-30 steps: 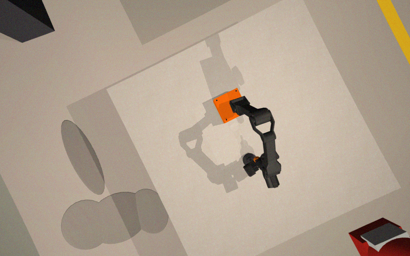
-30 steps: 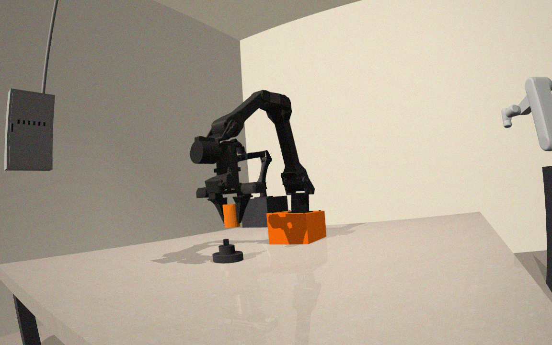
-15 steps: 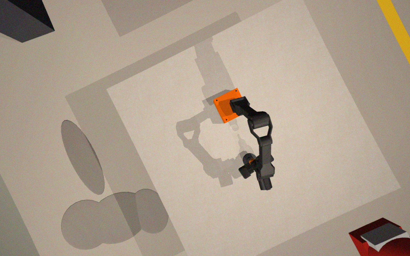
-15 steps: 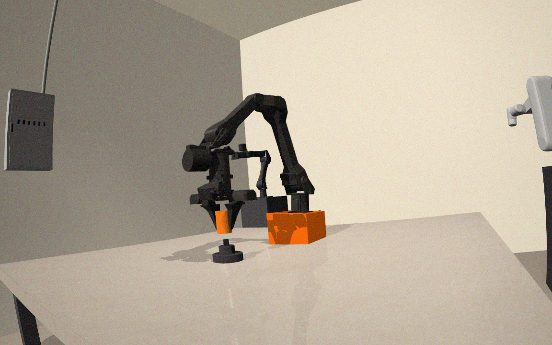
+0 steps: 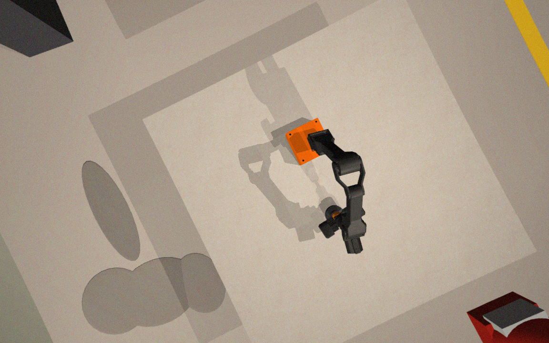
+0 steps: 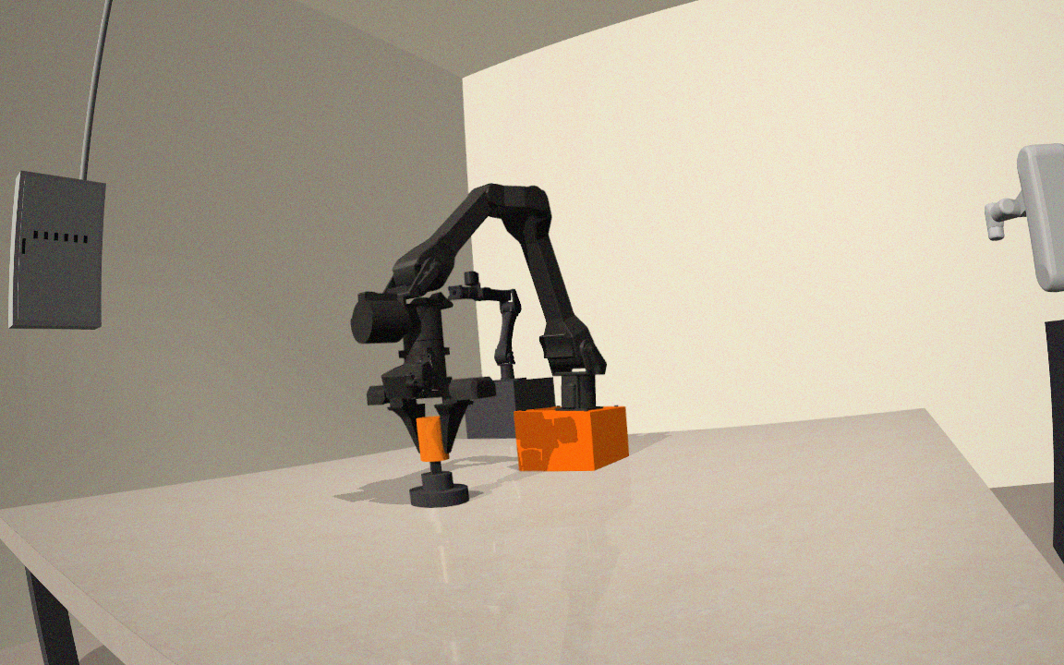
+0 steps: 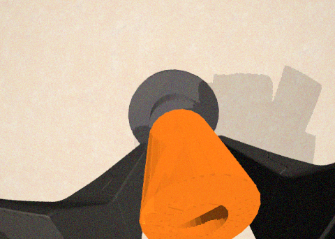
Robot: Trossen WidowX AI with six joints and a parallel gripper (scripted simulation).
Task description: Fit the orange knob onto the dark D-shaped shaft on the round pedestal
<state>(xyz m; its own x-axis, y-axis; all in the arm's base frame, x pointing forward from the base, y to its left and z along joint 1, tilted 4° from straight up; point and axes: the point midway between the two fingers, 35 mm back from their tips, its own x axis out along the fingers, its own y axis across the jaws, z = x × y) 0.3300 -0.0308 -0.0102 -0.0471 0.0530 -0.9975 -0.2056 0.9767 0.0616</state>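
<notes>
My gripper tip is now 2 cm below the orange knob. Round my gripper tip: dark round pedestal 4 cm below.
</notes>
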